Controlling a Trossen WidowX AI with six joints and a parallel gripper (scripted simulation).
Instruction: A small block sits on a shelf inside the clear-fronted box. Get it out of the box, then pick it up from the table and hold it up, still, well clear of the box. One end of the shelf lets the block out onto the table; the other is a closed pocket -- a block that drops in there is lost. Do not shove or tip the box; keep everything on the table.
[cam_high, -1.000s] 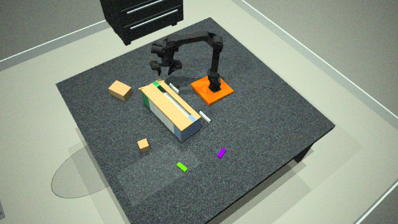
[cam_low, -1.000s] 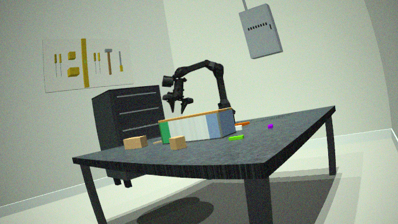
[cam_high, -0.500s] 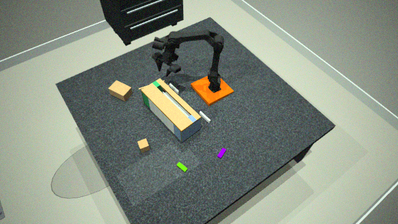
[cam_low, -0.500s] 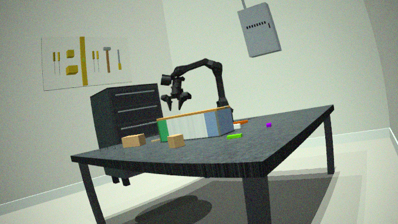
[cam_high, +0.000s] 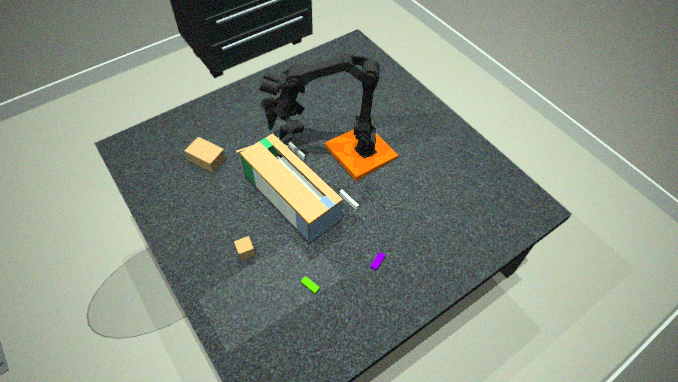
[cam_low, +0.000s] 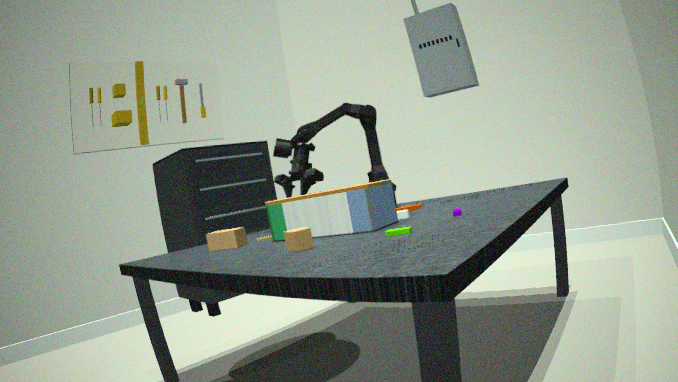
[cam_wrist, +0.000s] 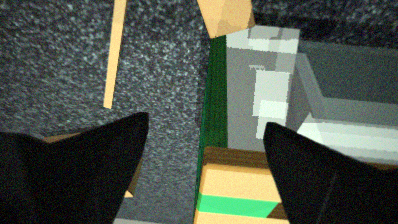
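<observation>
My gripper tip is now 2 cm past the tan block and 10 cm above it. Also, from my gripper tip: thin tan stick 4 cm ahead, 8 cm to the right, 11 cm below; long box 2 cm ahead, 19 cm to the left, 5 cm below.
</observation>
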